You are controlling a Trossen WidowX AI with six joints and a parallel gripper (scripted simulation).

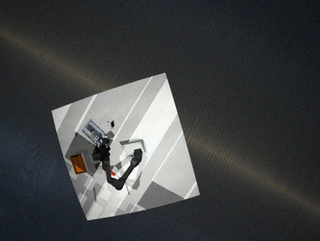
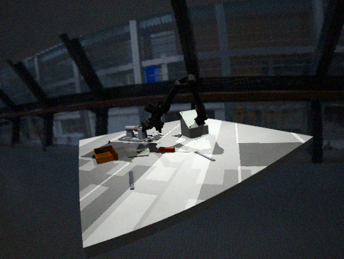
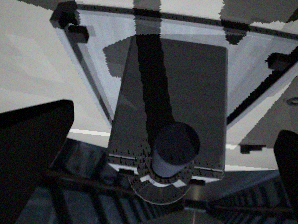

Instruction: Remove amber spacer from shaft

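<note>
The thin shaft is 4 cm ahead of my gripper tip, 6 cm to the right of it and 1 cm above it. Also, from my gripper tip: cream card: 15 cm ahead, 27 cm to the left, 6 cm below; dark object: 16 cm behind, 13 cm to the right, 4 cm below; spacer: 5 cm ahead, 8 cm to the right, 1 cm above.
</note>
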